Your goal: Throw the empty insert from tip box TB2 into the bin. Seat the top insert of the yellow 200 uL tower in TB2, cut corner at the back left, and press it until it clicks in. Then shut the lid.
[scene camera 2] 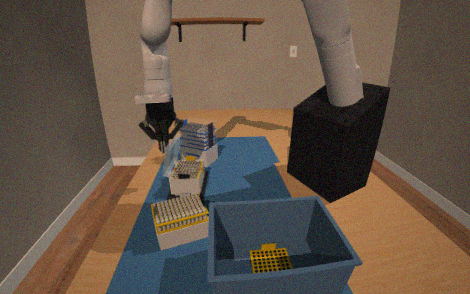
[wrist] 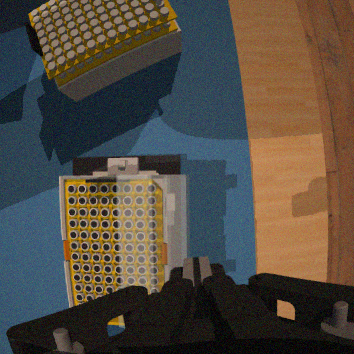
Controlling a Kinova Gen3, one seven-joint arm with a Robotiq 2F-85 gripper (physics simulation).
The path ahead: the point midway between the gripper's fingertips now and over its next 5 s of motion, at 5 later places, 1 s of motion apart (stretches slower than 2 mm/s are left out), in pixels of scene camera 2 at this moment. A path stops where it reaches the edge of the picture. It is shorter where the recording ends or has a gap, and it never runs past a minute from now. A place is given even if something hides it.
My gripper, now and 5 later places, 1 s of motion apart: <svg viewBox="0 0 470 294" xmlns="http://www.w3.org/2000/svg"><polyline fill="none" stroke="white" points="164,152 167,151 169,151 199,148 195,157 197,160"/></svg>
